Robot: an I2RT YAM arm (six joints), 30 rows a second.
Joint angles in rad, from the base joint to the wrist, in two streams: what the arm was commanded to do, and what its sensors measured. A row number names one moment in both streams.
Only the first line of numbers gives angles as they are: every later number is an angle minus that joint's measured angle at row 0.
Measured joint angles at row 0:
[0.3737, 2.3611, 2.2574, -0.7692, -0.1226, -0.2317]
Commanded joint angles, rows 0 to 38:
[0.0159, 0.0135, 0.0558, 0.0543, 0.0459, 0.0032]
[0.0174, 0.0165, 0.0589, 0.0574, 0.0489, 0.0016]
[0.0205, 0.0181, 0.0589, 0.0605, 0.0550, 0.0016]
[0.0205, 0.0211, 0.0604, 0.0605, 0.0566, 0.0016]
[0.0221, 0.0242, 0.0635, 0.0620, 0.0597, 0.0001]
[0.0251, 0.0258, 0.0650, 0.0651, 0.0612, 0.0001]
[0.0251, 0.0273, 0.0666, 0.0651, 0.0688, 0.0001]
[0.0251, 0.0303, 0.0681, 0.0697, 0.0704, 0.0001]
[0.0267, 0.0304, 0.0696, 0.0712, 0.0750, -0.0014]
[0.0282, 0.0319, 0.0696, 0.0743, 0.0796, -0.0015]
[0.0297, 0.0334, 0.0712, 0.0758, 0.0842, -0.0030]
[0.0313, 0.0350, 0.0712, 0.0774, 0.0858, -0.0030]
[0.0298, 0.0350, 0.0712, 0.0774, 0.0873, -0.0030]
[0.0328, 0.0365, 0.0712, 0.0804, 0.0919, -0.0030]
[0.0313, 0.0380, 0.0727, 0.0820, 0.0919, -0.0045]
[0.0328, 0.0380, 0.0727, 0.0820, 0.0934, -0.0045]
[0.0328, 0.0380, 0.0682, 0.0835, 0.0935, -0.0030]
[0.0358, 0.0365, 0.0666, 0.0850, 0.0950, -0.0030]
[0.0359, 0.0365, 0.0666, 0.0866, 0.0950, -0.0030]
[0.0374, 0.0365, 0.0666, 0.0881, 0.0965, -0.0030]
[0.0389, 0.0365, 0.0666, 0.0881, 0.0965, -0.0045]
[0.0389, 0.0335, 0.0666, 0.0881, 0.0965, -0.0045]
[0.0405, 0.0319, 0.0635, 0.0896, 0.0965, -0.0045]
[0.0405, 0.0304, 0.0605, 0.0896, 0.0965, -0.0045]
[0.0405, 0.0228, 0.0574, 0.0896, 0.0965, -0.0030]
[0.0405, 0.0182, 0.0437, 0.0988, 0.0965, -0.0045]
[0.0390, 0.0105, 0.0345, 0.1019, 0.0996, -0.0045]
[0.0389, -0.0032, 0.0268, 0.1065, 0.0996, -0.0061]
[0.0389, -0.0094, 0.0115, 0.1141, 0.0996, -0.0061]
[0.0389, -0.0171, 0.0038, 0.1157, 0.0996, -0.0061]
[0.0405, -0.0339, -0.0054, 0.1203, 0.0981, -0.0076]
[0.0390, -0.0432, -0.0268, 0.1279, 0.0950, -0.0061]
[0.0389, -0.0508, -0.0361, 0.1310, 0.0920, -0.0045]
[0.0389, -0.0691, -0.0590, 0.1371, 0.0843, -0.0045]
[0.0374, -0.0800, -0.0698, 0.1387, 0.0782, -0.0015]
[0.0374, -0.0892, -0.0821, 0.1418, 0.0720, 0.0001]
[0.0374, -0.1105, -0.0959, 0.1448, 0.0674, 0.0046]
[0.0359, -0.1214, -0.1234, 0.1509, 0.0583, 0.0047]
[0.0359, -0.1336, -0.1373, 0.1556, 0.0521, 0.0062]
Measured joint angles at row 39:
[0.0328, -0.0141, -0.0893, 0.0961, 0.0766, -0.0004]
